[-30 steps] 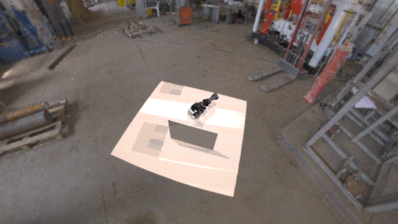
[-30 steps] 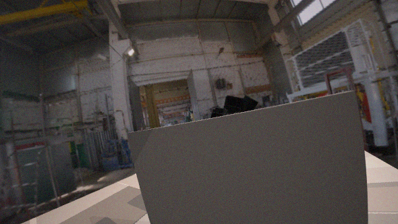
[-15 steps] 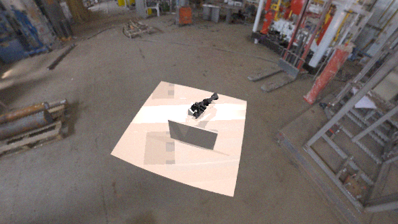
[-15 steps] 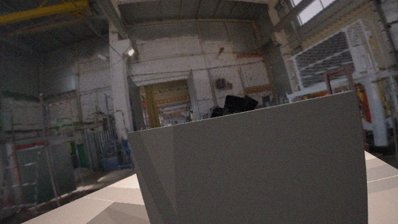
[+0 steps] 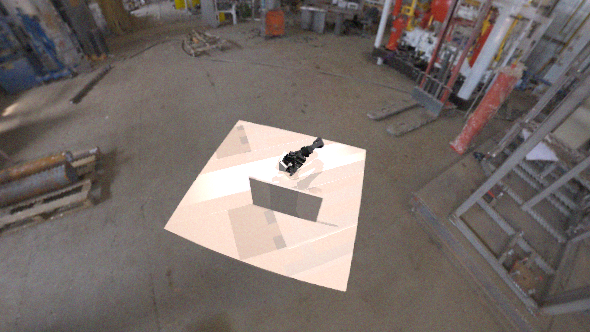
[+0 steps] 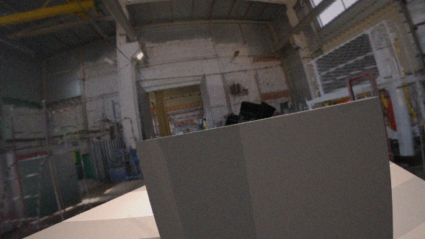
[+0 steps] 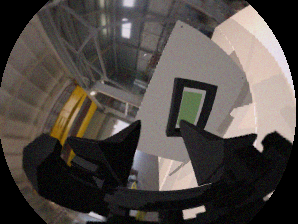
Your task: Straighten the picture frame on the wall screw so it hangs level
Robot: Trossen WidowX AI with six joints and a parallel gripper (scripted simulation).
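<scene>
My gripper tip is 120 mm short of the picture frame, 10 mm to the left of it and 110 mm above it. The rest, counted from my gripper tip: wall panel 130 mm ahead, 120 mm below.
</scene>
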